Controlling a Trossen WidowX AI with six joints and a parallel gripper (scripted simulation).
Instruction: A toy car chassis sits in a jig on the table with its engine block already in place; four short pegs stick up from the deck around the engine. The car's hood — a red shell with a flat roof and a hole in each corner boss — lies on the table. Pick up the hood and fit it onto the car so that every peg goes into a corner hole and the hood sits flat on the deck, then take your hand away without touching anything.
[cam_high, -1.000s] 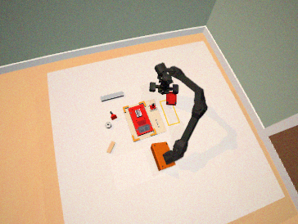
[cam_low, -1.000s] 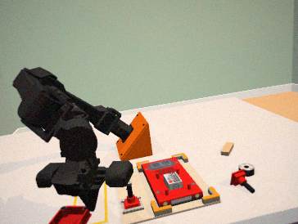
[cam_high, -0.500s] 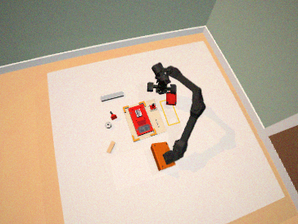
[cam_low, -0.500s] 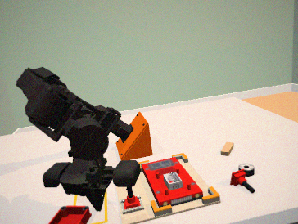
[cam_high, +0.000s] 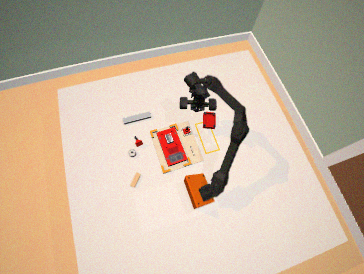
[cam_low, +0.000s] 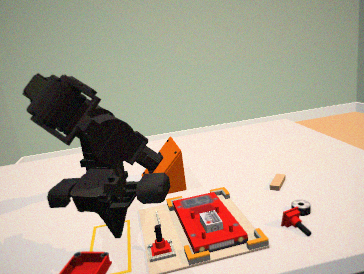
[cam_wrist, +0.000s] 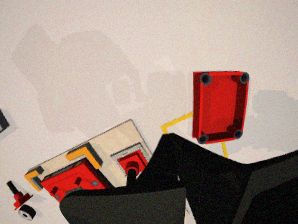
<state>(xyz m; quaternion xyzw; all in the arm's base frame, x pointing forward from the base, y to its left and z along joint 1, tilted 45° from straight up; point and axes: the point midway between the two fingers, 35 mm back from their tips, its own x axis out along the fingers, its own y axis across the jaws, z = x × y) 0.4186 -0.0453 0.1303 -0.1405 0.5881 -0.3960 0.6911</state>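
Right now my gripper tip is 40 mm past the red hood, 80 mm to the left of it and 80 mm above it. Round my gripper tip: grey bar (110 mm ahead, 310 mm to the left, 80 mm below); wooden block (220 mm behind, 420 mm to the left, 90 mm below); grey engine block (80 mm behind, 190 mm to the left, 70 mm below).
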